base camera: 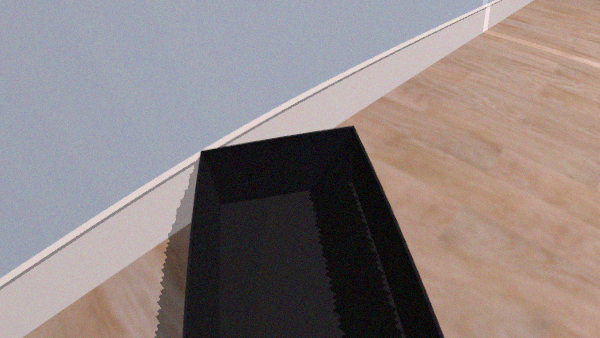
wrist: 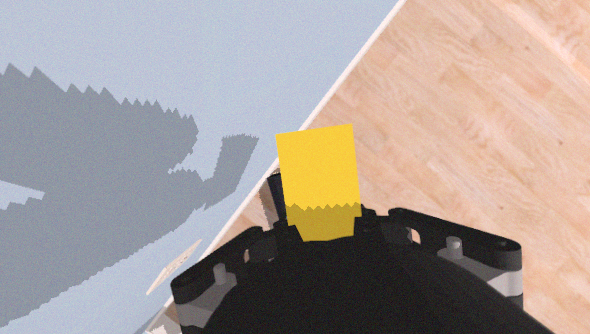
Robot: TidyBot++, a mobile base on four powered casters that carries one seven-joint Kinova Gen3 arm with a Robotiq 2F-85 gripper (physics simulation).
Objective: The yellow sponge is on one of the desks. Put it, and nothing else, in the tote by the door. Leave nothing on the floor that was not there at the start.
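Places are measured from the arm's base along level axes (x right, y back, z down), in metres.
Where they show: gripper, fingertip midpoint: [wrist: 321, 212].
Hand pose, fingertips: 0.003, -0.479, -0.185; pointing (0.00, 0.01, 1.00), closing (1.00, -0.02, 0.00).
Each offset is from my fingertips to the top centre of the thing, as dx, dy, dz. Level surfaces: height alone.
The yellow sponge {+0.000, -0.019, -0.054} [wrist: 320, 170] is held between the fingers of my gripper [wrist: 321, 212], which is shut on it, in the wrist view. The black tote {-0.045, +0.155, +0.481} [base camera: 270, 140] stands on the floor against the wall in the base camera view; the part of its inside that shows holds no object, and its near end is cut off by the frame. In the wrist view a small dark piece of the tote [wrist: 276, 192] shows past the sponge's left edge; the rest is hidden behind the sponge and gripper. The gripper does not show in the base camera view.
A blue-grey wall [base camera: 125, 90] [wrist: 225, 50] with a pale baseboard [base camera: 125, 210] runs diagonally beside the tote. Wood floor {dz +0.581} [base camera: 475, 175] [wrist: 475, 125] lies on the right. Shadows of the arm and gripper fall on the wall in the wrist view. A small pale panel {-0.307, +0.138, +0.124} [wrist: 174, 267] shows at the lower left there.
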